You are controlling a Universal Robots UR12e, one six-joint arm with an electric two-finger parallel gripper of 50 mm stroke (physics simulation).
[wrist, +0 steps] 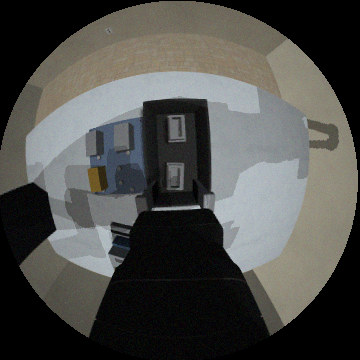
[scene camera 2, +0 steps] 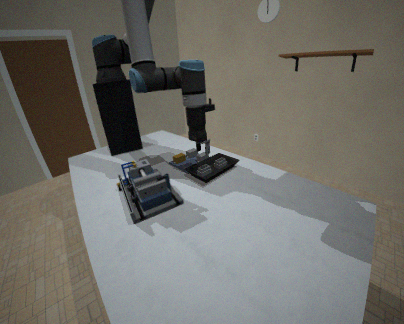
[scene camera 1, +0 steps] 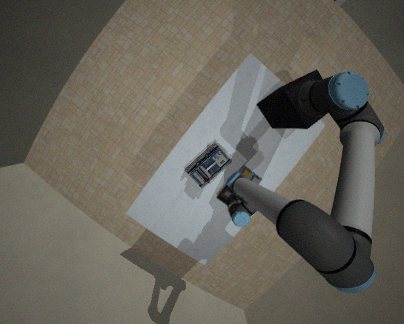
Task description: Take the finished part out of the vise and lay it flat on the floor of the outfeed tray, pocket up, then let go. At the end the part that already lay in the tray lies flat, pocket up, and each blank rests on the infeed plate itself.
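Frame: origin at the arm's base, x right, y ahead, z up, level; metres.
Seen in the pictures: gripper, fingertip midpoint: (wrist: 174, 186) (scene camera 2: 203, 152); arm's base, link origin: (scene camera 2: 111, 81) (scene camera 1: 312, 99).
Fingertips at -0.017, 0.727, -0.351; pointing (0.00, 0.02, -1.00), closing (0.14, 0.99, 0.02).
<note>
Offsets run from my fingertips to a thing's middle, as dx, dy, dz.
My gripper (scene camera 2: 203, 147) (wrist: 174, 186) is open and empty above the near end of the black outfeed tray (scene camera 2: 206, 179) (wrist: 202, 135). One grey part @[+0.001, +0.001, -0.090] (scene camera 2: 204, 169) (wrist: 175, 176) lies flat, pocket up, on the tray floor near the fingers, below them and apart. Another grey part @[-0.102, +0.023, -0.090] (scene camera 2: 220, 161) (wrist: 176, 128) lies flat, pocket up, farther along the tray. The vise @[+0.246, -0.110, -0.070] (scene camera 1: 207, 164) (scene camera 2: 150, 192) (wrist: 120, 245) stands apart from the tray; the wrist view cuts off much of it. In scene camera 1 the arm hides the fingers.
The blue infeed plate @[-0.072, -0.145, -0.115] (wrist: 109, 162) adjoins the tray's side. Two grey blanks @[-0.111, -0.098, -0.093] (wrist: 123, 136) @[-0.124, -0.187, -0.093] (wrist: 94, 143) and a yellow blank @[-0.034, -0.200, -0.093] (scene camera 2: 179, 158) (wrist: 97, 179) stand on it, among small pins. The black robot pedestal (scene camera 1: 290, 105) (scene camera 2: 119, 117) stands at the table's far end.
</note>
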